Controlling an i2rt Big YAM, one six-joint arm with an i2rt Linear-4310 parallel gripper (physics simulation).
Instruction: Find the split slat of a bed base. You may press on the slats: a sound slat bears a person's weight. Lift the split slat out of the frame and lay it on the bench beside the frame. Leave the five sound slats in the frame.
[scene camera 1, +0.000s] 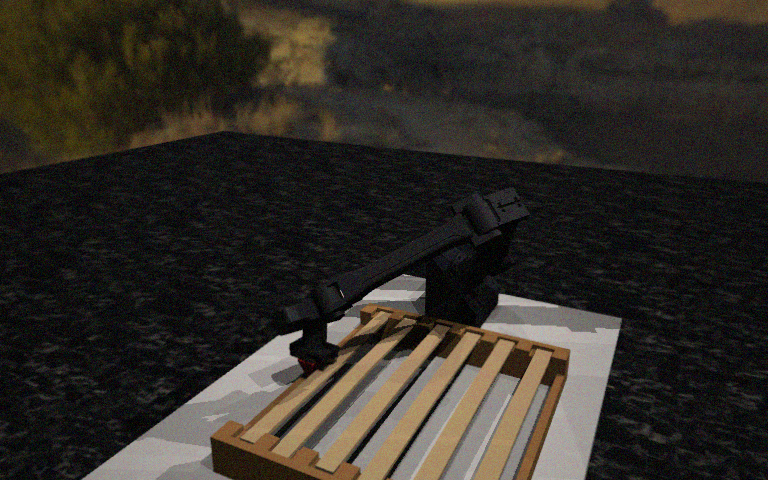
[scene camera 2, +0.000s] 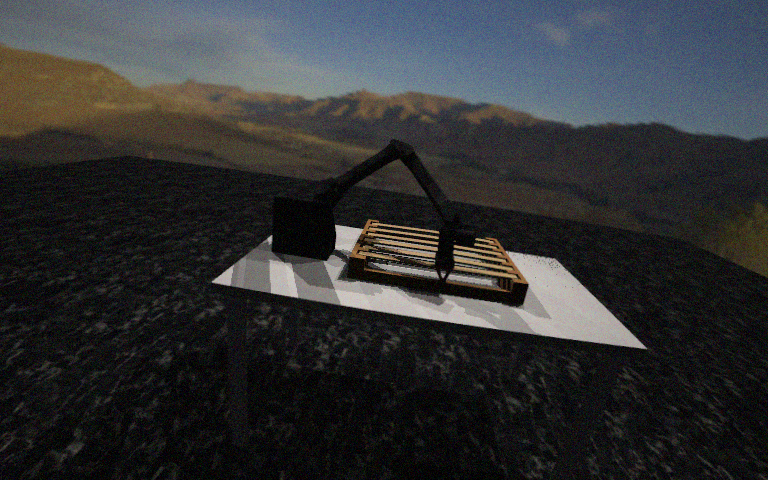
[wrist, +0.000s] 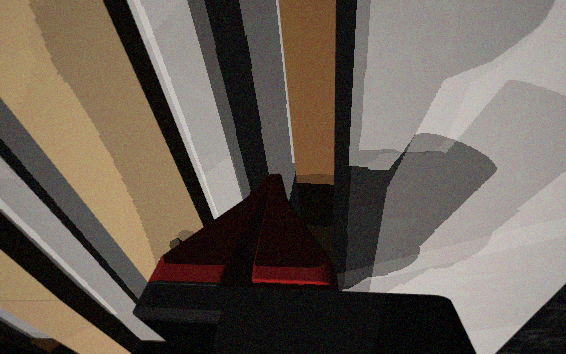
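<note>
My gripper (scene camera 1: 307, 366) (scene camera 2: 444, 278) (wrist: 276, 182) is shut and empty, pointing down. Its red fingers stand between the outermost slat (scene camera 1: 288, 401) (wrist: 140, 175) and the frame's side rail (wrist: 307, 90). In scene camera 1 that slat hides the fingertips, so their exact depth and any contact are unclear. The tan slats (scene camera 1: 390, 390) lie side by side across the wooden bed frame (scene camera 1: 260, 464) (scene camera 2: 487, 294), with their ends in the end rails' notches where these show. No split is plain on any slat; the slats' near ends at the right are cut off in scene camera 1.
The white bench (scene camera 1: 589, 350) (scene camera 2: 577, 311) (wrist: 410, 50) extends around the frame, with patches of shadow. The arm's base (scene camera 1: 464, 283) (scene camera 2: 303, 229) stands on it beyond one end rail. The arm reaches from there over the frame.
</note>
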